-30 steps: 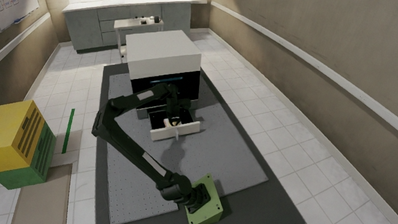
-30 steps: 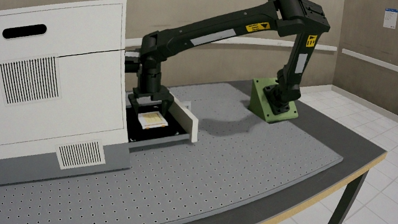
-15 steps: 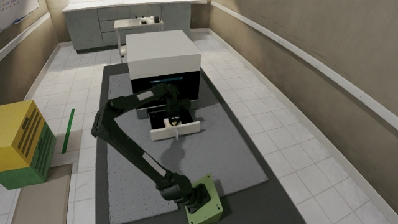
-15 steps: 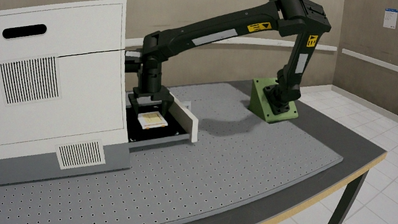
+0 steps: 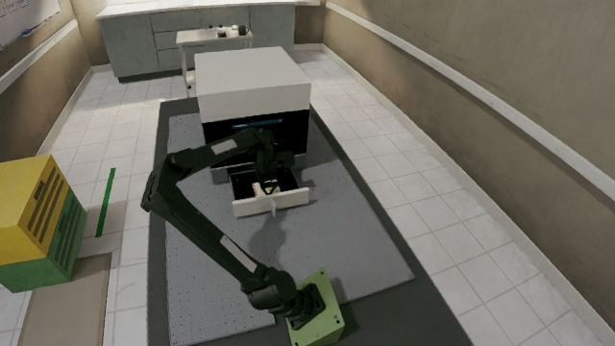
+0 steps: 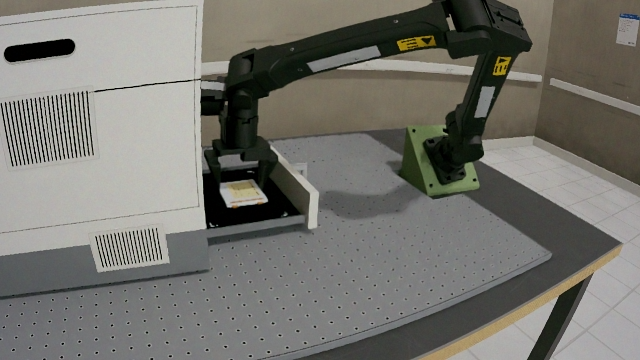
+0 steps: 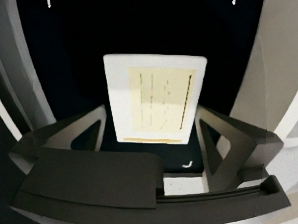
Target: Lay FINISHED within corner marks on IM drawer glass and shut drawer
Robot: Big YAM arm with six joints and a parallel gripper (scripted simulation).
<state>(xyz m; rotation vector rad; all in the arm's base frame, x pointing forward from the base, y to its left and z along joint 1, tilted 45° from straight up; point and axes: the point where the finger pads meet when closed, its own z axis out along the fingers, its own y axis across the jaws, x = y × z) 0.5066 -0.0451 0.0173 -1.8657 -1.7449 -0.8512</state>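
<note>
Right now my hand is 2 cm short of the imager drawer and 1 cm below it. Round my hand: cassette 1 cm to the left, 1 cm below.
</note>
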